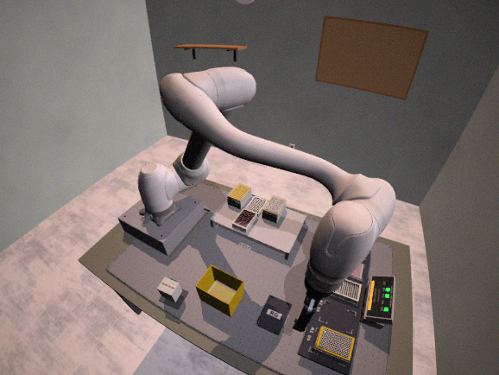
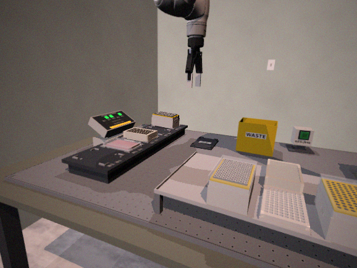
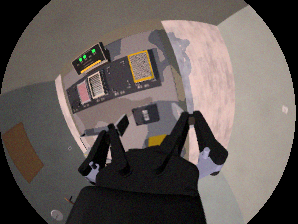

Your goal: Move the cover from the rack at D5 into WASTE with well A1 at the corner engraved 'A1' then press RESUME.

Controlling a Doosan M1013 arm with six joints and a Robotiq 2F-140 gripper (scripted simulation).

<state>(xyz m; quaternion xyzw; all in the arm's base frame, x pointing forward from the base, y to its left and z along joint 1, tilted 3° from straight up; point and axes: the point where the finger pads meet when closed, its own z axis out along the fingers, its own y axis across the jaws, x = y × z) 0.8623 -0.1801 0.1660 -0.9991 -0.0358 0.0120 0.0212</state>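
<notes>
Now: hand 15 cm short of the tip rack, 1 cm to the right of it and 19 cm above it. From my hand the other things lie so: yellow waste bin (32 cm behind, 1 cm to the right, 25 cm below); regrip nest (9 cm behind, 4 cm to the left, 28 cm below); reservoir (13 cm ahead, 26 cm to the left, 23 cm below).
</notes>
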